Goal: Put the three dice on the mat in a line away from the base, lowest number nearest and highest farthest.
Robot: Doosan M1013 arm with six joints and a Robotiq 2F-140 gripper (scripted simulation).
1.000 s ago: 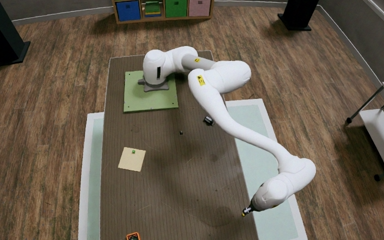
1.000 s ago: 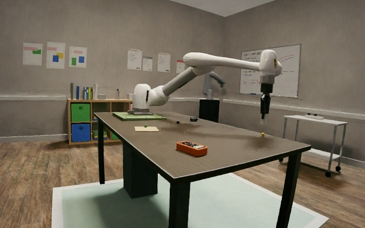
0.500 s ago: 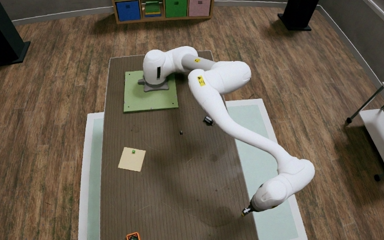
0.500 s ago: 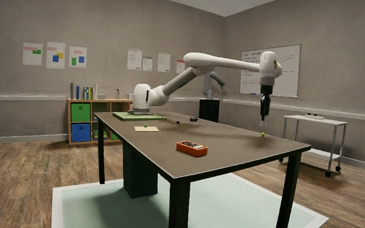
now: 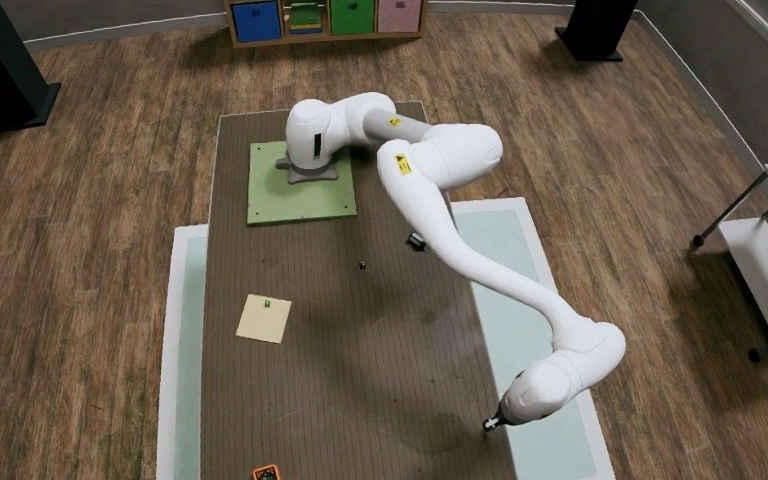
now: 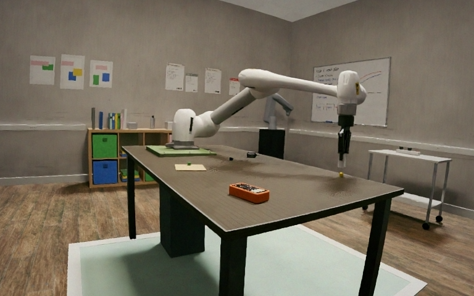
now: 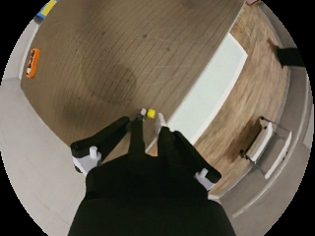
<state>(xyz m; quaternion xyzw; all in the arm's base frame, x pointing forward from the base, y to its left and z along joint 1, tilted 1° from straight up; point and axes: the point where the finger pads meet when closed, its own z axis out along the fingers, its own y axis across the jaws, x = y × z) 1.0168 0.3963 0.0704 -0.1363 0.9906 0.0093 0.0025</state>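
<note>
Now: the yellow die 70 mm below my hand. The rest, counted from my hand: small dark die (570 mm behind, 270 mm to the right, 70 mm below); small black object (630 mm behind, 70 mm to the right, 60 mm below); mat (430 mm behind, 590 mm to the right, 80 mm below).
</note>
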